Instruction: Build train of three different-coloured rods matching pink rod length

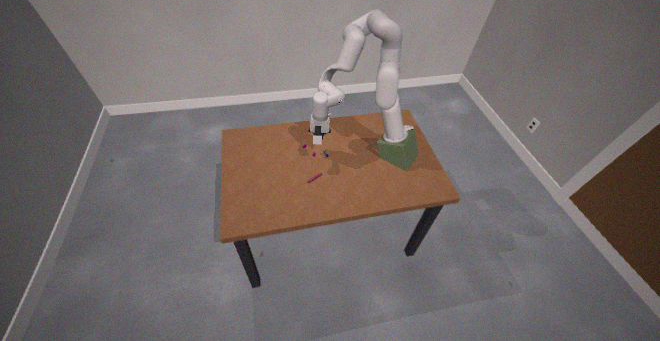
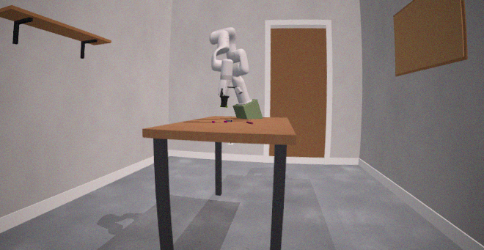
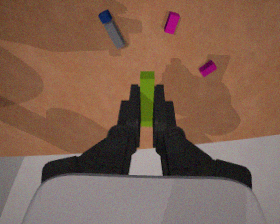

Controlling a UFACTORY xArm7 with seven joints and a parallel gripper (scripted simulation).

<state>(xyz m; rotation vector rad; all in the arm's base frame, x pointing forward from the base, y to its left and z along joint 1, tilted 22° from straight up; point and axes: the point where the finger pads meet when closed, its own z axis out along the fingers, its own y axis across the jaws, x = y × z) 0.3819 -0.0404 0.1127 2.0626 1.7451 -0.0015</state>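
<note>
Right now my hand is 30 mm past the grey rod, 20 mm to the right of it and 110 mm above it. Round my hand: lime rod 20 mm below; pink rod 50 mm ahead, 180 mm to the left, 110 mm below; blue rod 40 mm behind, 40 mm to the left, 110 mm below.
</note>
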